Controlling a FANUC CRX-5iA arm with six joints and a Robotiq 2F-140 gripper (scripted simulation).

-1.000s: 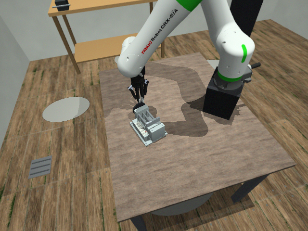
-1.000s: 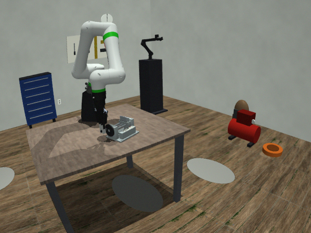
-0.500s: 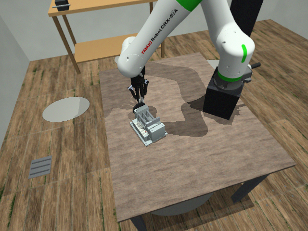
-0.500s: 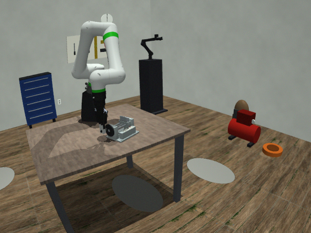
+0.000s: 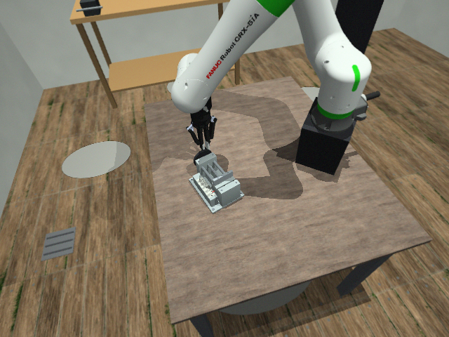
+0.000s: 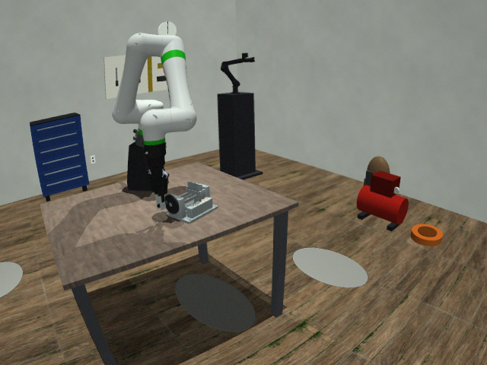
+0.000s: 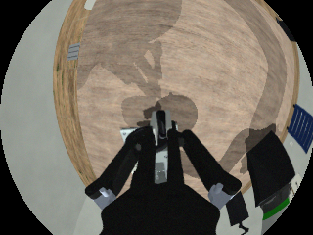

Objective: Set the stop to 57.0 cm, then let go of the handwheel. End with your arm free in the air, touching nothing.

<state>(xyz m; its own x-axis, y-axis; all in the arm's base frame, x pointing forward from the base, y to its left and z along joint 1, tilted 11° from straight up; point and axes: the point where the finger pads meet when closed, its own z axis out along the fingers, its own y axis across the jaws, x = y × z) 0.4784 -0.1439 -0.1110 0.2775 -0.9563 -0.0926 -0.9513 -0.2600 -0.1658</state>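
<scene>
The black handwheel lies 20 mm to the left of my hand and 20 mm below it.
</scene>
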